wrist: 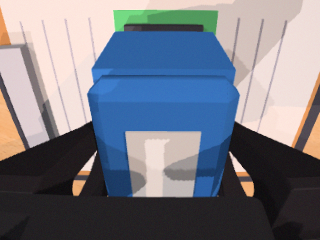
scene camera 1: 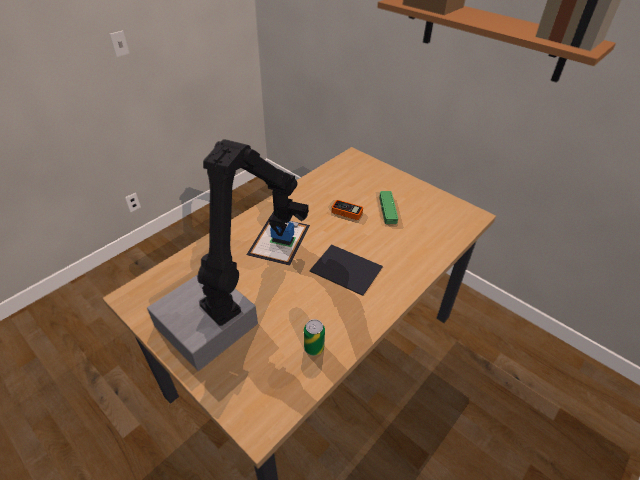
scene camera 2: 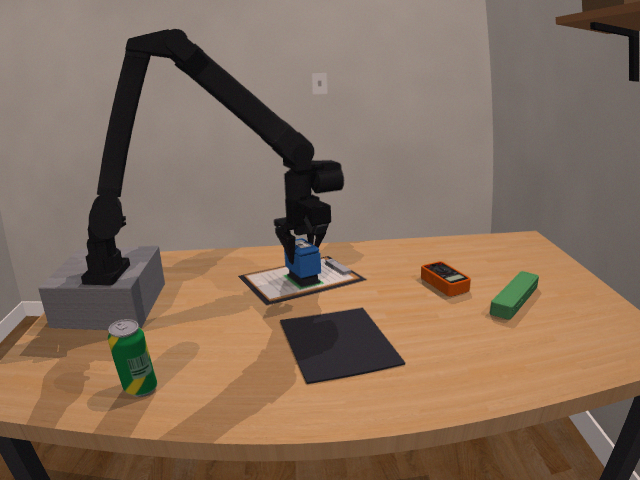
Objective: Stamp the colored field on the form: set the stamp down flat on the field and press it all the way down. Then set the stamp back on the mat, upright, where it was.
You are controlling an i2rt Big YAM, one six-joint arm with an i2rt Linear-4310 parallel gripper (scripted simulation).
Labels:
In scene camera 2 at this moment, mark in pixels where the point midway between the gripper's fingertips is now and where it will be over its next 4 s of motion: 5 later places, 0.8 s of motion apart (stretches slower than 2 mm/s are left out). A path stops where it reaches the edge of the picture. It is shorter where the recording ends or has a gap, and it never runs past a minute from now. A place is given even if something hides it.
My gripper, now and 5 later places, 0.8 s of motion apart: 302, 261; 302, 265; 302, 256; 302, 236; 334, 291; 335, 293

